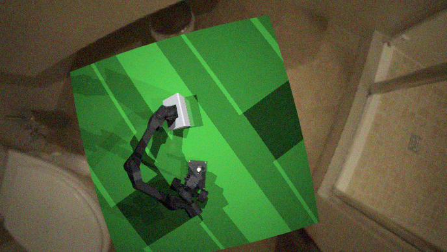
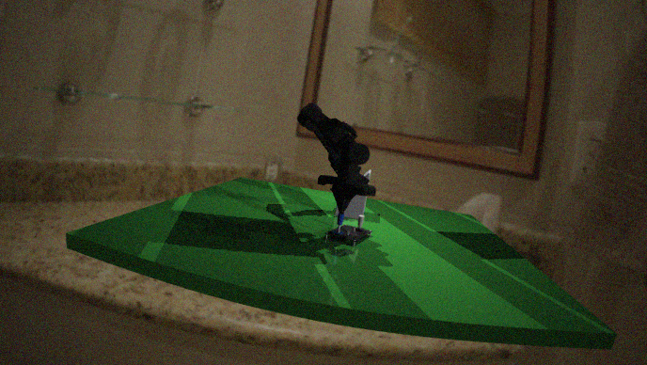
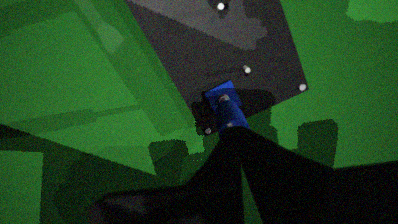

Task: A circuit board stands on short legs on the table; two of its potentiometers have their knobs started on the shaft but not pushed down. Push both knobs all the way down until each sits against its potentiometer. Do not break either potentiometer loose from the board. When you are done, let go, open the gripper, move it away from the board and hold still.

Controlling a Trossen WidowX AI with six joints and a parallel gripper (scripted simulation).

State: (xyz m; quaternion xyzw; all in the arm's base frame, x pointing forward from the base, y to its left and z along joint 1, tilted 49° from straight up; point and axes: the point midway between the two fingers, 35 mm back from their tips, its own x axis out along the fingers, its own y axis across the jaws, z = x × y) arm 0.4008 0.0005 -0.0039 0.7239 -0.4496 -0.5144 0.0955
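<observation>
Right now my gripper tip is 10 mm above the blue knob. Round my gripper tip: grey knob 80 mm behind, 60 mm to the left, 30 mm below.
</observation>
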